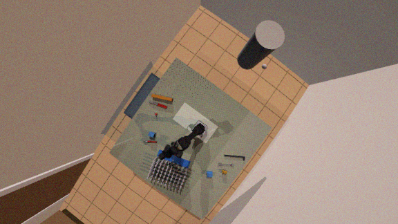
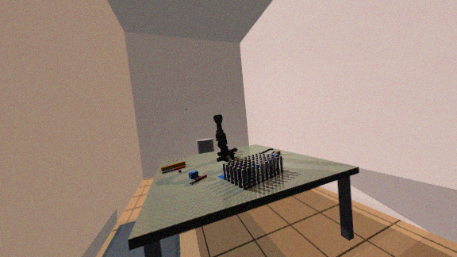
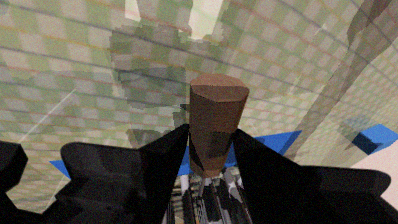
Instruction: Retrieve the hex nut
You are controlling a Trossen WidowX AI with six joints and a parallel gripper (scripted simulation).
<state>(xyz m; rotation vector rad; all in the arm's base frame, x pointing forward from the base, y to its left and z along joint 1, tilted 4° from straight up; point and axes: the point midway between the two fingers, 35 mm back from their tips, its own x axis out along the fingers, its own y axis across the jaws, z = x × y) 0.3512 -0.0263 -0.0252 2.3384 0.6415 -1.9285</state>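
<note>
The blue taped strip is 10 cm ahead of my gripper tip, 4 cm to the left of it and 3 cm below it. The rest, counted from my gripper tip: thin red tool (14 cm ahead, 30 cm to the right, 3 cm below); brown-handled tool (10 cm ahead, 4 cm to the left); silver tool (24 cm behind, 50 cm to the left, 3 cm below).
</note>
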